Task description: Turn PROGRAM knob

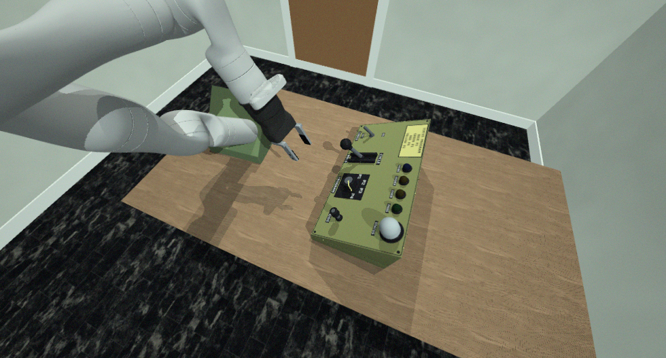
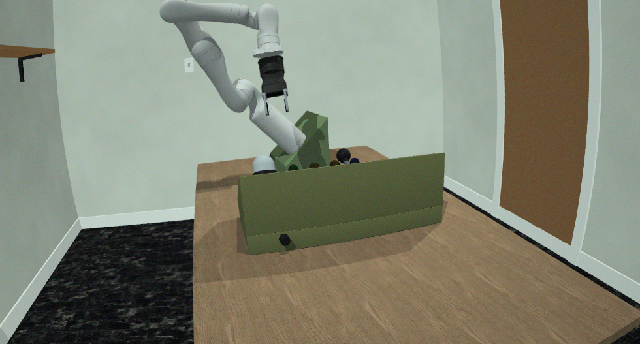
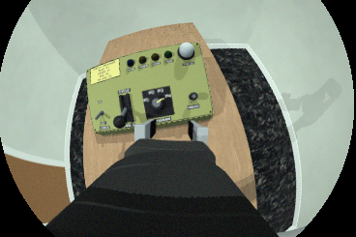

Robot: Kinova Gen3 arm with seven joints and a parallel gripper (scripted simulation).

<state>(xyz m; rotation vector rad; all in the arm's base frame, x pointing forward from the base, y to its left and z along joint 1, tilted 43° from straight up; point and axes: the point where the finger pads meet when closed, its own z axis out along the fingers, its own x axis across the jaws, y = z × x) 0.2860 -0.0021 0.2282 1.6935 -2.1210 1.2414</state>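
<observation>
The program knob lies 15 cm ahead of my hand, 1 cm to the left of it and 17 cm below it. Also, from my hand: black ball-topped lever (14 cm ahead, 15 cm to the left, 17 cm below); then olive console (19 cm ahead, 8 cm to the left, 20 cm below); then black toggle switch (12 cm ahead, 9 cm to the right, 17 cm below).
</observation>
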